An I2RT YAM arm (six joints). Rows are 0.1 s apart.
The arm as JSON. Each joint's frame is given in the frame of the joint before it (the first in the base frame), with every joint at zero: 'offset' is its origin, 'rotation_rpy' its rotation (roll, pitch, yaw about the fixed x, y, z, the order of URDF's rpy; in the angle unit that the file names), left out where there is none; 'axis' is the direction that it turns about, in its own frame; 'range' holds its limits. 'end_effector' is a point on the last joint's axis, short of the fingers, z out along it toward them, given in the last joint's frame.
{
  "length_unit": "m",
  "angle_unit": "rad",
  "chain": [
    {
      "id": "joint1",
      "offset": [
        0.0,
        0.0,
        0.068
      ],
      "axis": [
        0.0,
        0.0,
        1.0
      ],
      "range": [
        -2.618,
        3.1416
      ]
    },
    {
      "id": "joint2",
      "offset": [
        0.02,
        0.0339,
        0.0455
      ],
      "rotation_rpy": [
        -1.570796,
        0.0,
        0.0
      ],
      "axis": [
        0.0,
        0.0,
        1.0
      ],
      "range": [
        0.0,
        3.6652
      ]
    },
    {
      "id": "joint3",
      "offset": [
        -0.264,
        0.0,
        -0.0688
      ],
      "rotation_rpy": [
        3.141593,
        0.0,
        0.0
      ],
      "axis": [
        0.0,
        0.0,
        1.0
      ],
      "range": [
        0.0,
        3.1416
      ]
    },
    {
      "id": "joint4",
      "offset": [
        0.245,
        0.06,
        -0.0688
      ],
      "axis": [
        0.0,
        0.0,
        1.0
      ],
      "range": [
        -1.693,
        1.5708
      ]
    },
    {
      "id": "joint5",
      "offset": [
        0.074,
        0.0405,
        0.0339
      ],
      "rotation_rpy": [
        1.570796,
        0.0,
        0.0
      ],
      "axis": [
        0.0,
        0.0,
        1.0
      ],
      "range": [
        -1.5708,
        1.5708
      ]
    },
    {
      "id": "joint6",
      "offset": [
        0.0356,
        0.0,
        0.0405
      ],
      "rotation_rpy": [
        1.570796,
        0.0,
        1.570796
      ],
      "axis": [
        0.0,
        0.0,
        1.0
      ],
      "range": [
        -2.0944,
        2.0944
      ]
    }
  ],
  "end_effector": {
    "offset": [
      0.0,
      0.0,
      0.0
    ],
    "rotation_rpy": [
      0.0,
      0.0,
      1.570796
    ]
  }
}
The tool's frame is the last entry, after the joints.
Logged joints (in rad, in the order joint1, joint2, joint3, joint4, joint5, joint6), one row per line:
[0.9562 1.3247 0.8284 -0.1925 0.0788 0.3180]
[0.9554 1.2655 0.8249 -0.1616 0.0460 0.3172]
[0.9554 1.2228 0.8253 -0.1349 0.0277 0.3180]
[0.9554 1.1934 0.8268 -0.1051 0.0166 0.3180]
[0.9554 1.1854 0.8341 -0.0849 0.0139 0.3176]
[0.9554 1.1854 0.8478 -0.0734 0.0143 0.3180]
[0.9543 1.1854 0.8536 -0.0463 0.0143 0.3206]
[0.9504 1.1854 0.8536 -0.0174 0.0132 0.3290]
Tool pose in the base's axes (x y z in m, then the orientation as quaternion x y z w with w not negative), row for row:
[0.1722 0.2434 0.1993 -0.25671 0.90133 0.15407 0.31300]
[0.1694 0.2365 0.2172 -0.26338 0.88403 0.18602 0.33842]
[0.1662 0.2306 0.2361 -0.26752 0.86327 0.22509 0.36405]
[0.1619 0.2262 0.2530 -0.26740 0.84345 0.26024 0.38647]
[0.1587 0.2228 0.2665 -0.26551 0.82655 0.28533 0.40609]
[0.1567 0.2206 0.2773 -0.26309 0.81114 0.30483 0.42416]
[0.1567 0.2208 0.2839 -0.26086 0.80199 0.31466 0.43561]
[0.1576 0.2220 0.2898 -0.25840 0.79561 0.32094 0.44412]
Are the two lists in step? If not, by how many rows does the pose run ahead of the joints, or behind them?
The pose runs 2 rows behind the joints: the pose in row i belongs to the joints in row i - 2.
